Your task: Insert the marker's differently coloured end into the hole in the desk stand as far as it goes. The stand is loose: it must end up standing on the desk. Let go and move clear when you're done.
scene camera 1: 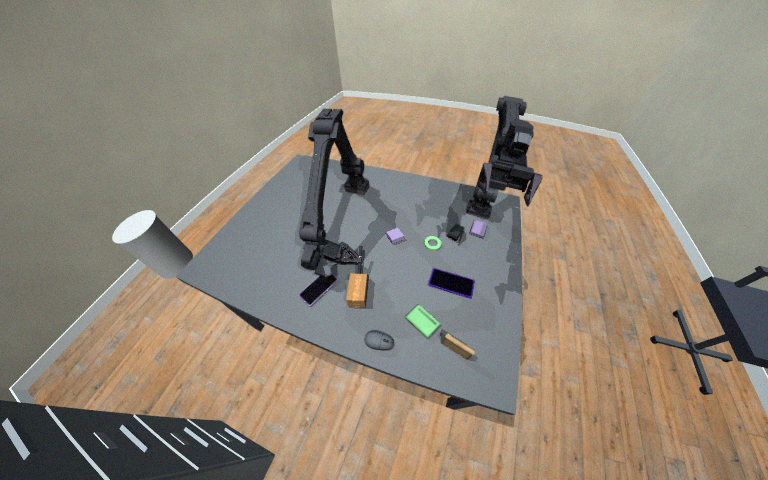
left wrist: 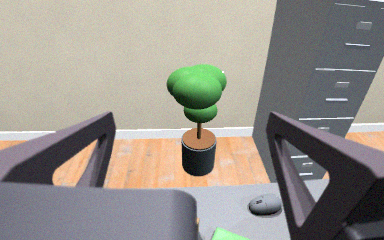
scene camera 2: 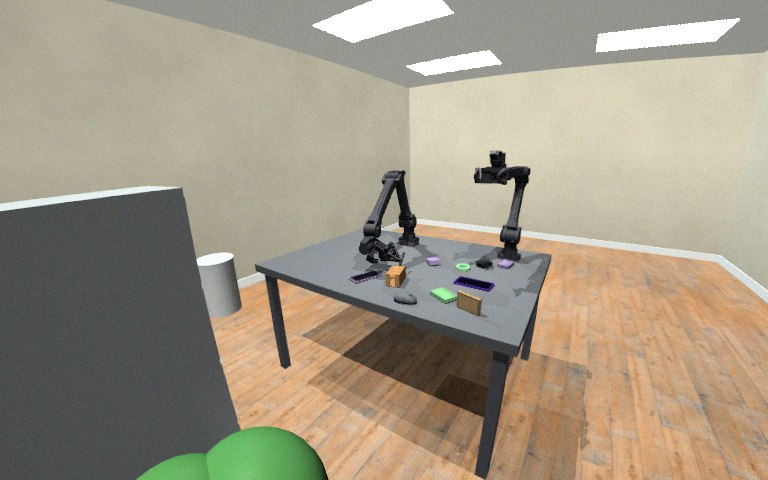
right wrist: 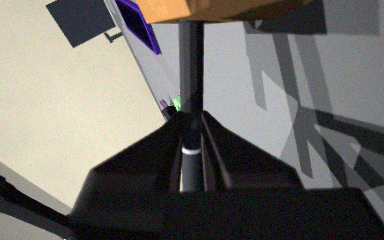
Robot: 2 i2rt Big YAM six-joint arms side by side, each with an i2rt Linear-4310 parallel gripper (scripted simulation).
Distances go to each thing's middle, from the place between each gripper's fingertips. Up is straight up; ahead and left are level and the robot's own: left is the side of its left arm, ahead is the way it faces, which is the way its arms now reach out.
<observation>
My right gripper is now 10 mm to the right of the dark marker (right wrist: 191, 32), 10 mm short of it and 10 mm above it.
I see my left gripper (scene camera 1: 507, 198) 44 cm above the dark marker and 40 cm to the left of it.
</observation>
